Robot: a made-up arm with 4 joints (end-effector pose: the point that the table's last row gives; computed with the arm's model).
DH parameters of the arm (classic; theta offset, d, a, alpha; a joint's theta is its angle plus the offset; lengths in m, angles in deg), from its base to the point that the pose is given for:
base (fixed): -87.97 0.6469 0.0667 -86
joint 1: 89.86 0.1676 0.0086 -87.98
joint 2: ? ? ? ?
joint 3: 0 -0.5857 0.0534 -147.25
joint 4: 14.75 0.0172 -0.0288 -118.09
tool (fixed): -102.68 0.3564 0 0
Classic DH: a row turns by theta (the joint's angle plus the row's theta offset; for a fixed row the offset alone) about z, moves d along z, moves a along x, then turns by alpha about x.
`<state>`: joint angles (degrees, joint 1 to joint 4).
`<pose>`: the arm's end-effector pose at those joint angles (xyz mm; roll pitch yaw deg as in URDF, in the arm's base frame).
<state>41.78 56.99 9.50 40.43</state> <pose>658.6 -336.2 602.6 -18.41 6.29 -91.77</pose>
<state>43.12 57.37 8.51 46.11</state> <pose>625.5 -339.8 599.4 -13.59 8.49 -94.68</pose>
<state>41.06 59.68 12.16 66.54</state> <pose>533.7 -324.7 600.7 -0.98 6.46 -102.36</pose>
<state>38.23 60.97 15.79 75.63</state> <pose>500.6 -311.0 604.3 4.14 2.79 -104.75</pose>
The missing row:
joint 2: -76.97 0.0627 0.2202 -32.75
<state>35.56 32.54 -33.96 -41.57</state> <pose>749.5 -450.1 793.4 -22.95 11.42 -65.36</pose>
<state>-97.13 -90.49 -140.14 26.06</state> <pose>94.0 190.9 1220.8 37.12 -38.76 117.25</pose>
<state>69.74 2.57 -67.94 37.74</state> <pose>180.7 -412.2 296.4 132.17 73.68 -51.76</pose>
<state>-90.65 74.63 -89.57 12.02</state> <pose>340.8 40.6 1184.1 7.26 -79.19 -73.15</pose>
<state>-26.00 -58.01 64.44 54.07</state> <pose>-68.1 -10.3 1212.5 80.34 -4.16 -153.67</pose>
